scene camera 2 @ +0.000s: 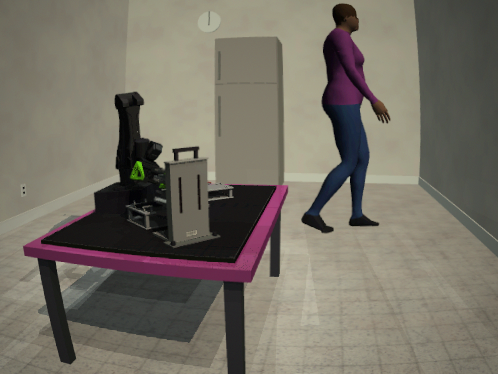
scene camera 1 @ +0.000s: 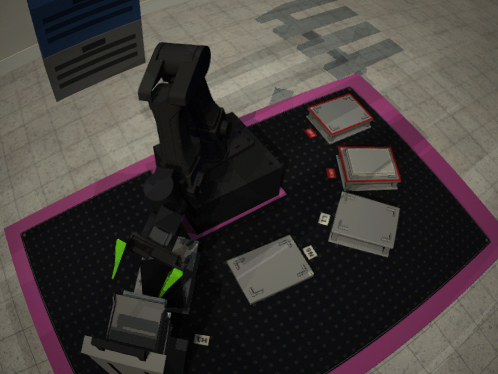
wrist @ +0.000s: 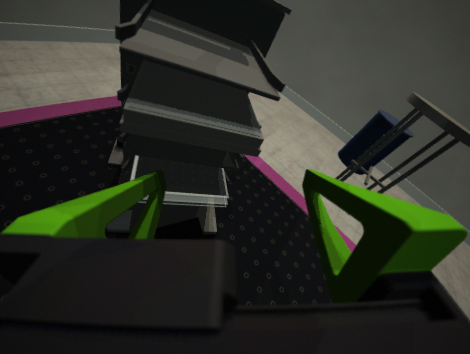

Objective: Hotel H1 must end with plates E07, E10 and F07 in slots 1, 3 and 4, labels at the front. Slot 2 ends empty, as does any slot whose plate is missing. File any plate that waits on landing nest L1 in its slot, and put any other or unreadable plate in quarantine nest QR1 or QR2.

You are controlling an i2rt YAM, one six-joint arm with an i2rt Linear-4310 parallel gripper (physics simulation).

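Frame: origin at the arm's base, x up, y back, z right, level; millimetres.
Seen in the pictures: gripper, fingertip midpoint: (scene camera 2: 155, 182) (scene camera 1: 134, 290) (wrist: 234, 177); arm's base, origin of the base link: (scene camera 2: 127, 185) (scene camera 1: 214, 155).
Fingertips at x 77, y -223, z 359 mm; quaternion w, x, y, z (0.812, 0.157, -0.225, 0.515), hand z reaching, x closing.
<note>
Pixels of each thing's top centre, then the offset from my fingertips to it. "spot": a spot on its surface instead.
- light-rimmed plate, middle of its top: (wrist: 183, 144) dx -46, dy -72, dz +37 mm
- Landing nest L1, middle of its top: (scene camera 1: 368, 217) (scene camera 2: 211, 185) dx -114, dy -126, dz -554 mm
- pale plate, middle of its top: (scene camera 1: 371, 160) dx -115, dy -8, dz -698 mm
- nearer red-rimmed quarantine nest, surface spot: (scene camera 1: 394, 172) spot: dx -117, dy -76, dz -724 mm
- farther quarantine nest, middle of its top: (scene camera 1: 341, 111) dx -124, dy +174, dz -773 mm
- flat grey nest, middle of its top: (scene camera 1: 270, 266) dx -152, dy -61, dz -301 mm
- raised nest, surface spot: (scene camera 1: 192, 280) spot: dx -165, dy +23, dz -143 mm
- H1 tag, middle of its top: (scene camera 1: 201, 339) dx -169, dy -107, dz -69 mm
Hotel H1 (scene camera 1: 92, 347) (scene camera 2: 189, 200) (wrist: 200, 57) stands upright at the table's near left corner. In the wrist view, one plate (wrist: 192, 121) lies on a middle level and another light-rimmed plate (wrist: 180, 196) sits at the lowest level; their labels are unreadable. The upper shelf looks bare. My gripper (scene camera 1: 137, 286) (scene camera 2: 150, 178) (wrist: 234, 177) is open and empty, a short way in front of the hotel. Landing nest L1 (scene camera 1: 366, 220) holds no visible plate. A pale plate (scene camera 1: 370, 162) rests on the nearer red-rimmed quarantine nest (scene camera 1: 396, 172); the farther quarantine nest (scene camera 1: 340, 114) looks bare.
A flat grey nest (scene camera 1: 270, 270) lies mid-mat beside a small tag. Another raised nest (scene camera 1: 192, 280) stands under the gripper, partly hidden by it, with a dark area on top. The H1 tag (scene camera 1: 201, 340) lies beside the hotel. A person (scene camera 2: 345, 75) is beyond the table.
</note>
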